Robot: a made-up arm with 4 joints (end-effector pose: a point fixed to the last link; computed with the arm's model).
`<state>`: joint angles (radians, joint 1 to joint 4).
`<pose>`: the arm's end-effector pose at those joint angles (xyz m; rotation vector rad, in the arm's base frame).
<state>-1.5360 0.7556 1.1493 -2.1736</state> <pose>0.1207 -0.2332 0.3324 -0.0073 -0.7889 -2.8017</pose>
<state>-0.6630 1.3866 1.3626 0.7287</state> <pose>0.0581 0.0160 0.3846 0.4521 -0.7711 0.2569</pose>
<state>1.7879 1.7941 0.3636 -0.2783</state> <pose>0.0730 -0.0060 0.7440 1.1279 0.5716 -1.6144</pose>
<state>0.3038 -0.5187 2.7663 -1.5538</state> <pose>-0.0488 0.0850 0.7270 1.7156 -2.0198 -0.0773</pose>
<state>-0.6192 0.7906 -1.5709 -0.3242</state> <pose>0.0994 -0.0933 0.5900 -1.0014 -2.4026 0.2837</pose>
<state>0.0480 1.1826 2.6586 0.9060</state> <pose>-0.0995 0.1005 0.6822 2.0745 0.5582 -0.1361</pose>
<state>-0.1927 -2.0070 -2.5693 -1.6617</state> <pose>-0.1415 0.0515 0.4622 0.5962 -0.1238 -0.3241</pose>
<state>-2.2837 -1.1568 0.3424 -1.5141</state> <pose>-0.0771 -0.3482 0.4228 1.7527 0.7500 2.2922</pose>
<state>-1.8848 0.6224 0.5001 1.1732</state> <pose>0.1650 -0.3652 0.4858 -1.4369 -0.5406 0.7360</pose>
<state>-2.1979 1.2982 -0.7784 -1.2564</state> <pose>0.1265 -0.1671 0.6783 -0.0022 2.8454 -0.7575</pose>
